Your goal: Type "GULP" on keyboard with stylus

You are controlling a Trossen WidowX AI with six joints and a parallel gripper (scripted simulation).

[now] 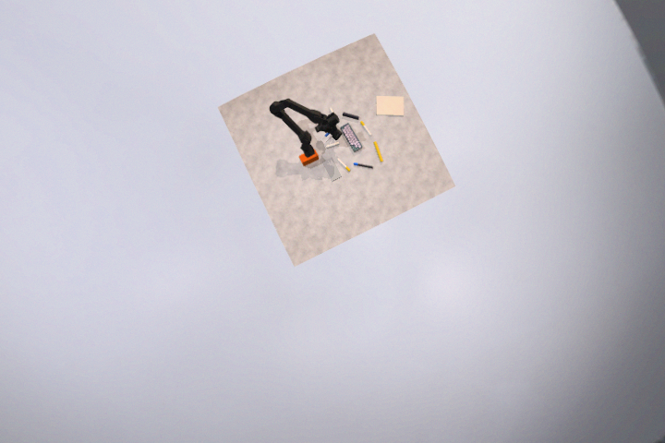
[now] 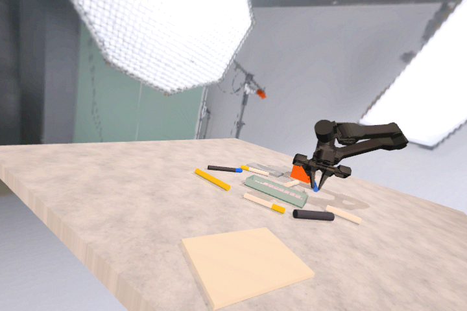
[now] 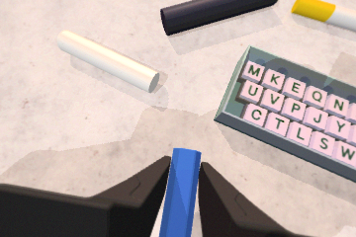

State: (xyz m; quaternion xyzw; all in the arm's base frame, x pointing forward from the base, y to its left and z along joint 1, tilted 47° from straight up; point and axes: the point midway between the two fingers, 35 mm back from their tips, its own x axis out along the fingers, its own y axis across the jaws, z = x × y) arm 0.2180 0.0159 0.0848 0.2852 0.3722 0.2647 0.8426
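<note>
Right now the blue stylus is 7 cm behind my gripper tip and 2 cm to the right of it. From my gripper tip the other things lie so: yellow stick 30 cm to the right, 19 cm ahead, 3 cm below; then black cylinder 16 cm ahead, 3 cm below, 2 cm to the left; then grey flat block 23 cm to the right, 16 cm behind, 4 cm below.
</note>
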